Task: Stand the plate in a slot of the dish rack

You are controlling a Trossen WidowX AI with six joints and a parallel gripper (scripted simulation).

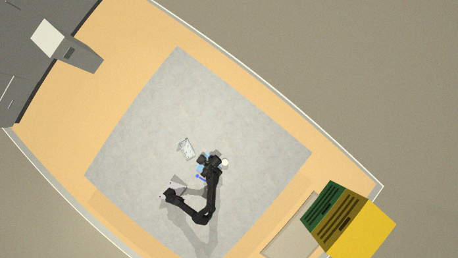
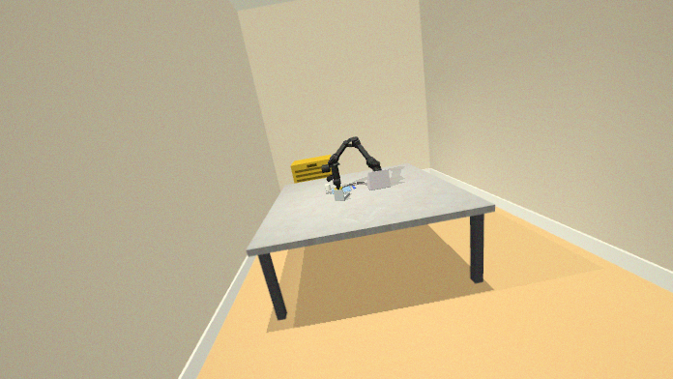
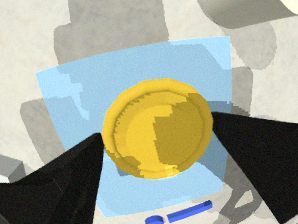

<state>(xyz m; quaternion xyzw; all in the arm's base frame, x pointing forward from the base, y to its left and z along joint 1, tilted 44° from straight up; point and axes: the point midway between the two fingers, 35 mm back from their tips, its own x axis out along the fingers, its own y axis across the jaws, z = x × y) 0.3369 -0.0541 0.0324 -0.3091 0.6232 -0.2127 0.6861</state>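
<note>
Now: gripper tip 20 mm past the light blue mat and 10 mm above it. From my gripper tip the other things lie so: dish rack: 40 mm behind, 200 mm to the left, 10 mm above; white cup: 90 mm ahead, 60 mm to the right, 20 mm above; yellow plate: 10 mm above.
</note>
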